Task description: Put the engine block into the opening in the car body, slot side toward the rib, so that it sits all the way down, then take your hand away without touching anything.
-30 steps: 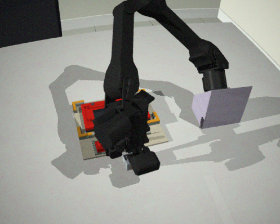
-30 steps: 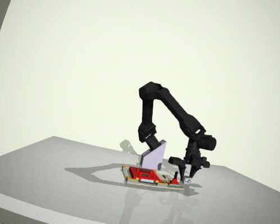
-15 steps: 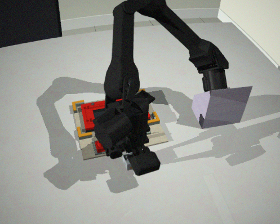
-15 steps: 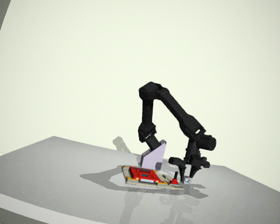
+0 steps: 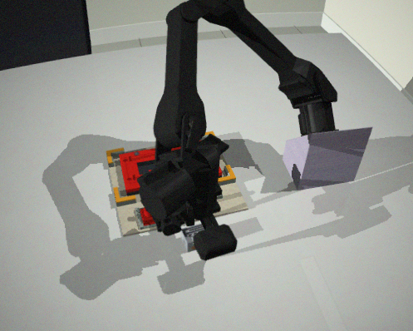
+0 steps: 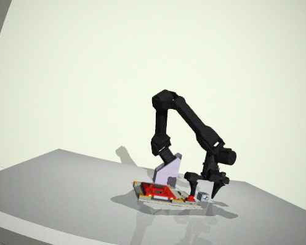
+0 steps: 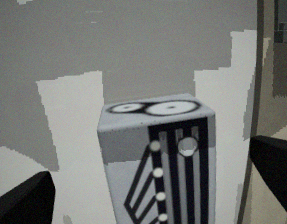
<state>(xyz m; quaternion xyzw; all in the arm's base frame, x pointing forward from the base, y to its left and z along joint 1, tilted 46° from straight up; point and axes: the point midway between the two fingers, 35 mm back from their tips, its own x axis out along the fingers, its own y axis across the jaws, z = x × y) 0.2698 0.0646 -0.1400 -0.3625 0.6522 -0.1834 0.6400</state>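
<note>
My gripper tip is now right at the engine block. From my gripper tip the other things lie so: black peg: 80 mm ahead, 60 mm to the right, 30 mm above; beige baseplate: 170 mm to the right, 40 mm ahead.
</note>
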